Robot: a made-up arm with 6 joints.
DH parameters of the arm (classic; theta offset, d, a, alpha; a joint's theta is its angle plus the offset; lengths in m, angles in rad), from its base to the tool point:
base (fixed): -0.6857 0 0.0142 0
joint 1: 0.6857 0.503 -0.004 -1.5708
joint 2: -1.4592 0 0.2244 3.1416
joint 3: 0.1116 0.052 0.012 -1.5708
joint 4: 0 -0.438 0.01 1.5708
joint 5: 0 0.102 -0.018 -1.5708
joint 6: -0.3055 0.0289 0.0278 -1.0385
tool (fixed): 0.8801 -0.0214 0 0
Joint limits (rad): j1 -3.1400..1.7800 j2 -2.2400..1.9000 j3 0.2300..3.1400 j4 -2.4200..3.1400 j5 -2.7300..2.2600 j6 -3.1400..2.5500
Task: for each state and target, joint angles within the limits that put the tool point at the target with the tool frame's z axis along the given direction. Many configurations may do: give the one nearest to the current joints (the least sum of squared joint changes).
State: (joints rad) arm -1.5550 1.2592 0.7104 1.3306 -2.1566 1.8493
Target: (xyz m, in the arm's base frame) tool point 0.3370 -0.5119 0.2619 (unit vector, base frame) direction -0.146 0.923 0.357
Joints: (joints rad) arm -0.9772 1.4234 0.6465 1.7268 -1.4936 1.5533
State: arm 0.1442 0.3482 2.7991 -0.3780 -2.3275 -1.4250
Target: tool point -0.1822 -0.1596 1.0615 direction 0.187 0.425 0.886
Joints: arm -0.1287 0.3927 2.4470 0.2720 -2.7300 -0.5413
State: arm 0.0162 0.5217 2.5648 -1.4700 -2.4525 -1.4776
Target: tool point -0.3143 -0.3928 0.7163 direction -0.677 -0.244 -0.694
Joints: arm 0.6167 -0.2603 3.1400 -1.2647 -2.2528 -0.6046
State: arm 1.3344 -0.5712 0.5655 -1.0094 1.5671 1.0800
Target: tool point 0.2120 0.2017 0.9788 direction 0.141 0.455 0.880
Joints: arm 1.0540 -0.4409 0.3480 -1.2227 2.1363 1.5116
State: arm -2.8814 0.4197 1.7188 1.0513 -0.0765 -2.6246
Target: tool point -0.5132 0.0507 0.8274 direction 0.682 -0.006 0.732
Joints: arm -3.0326 1.1992 1.7118 1.0566 -0.6260 -2.4711
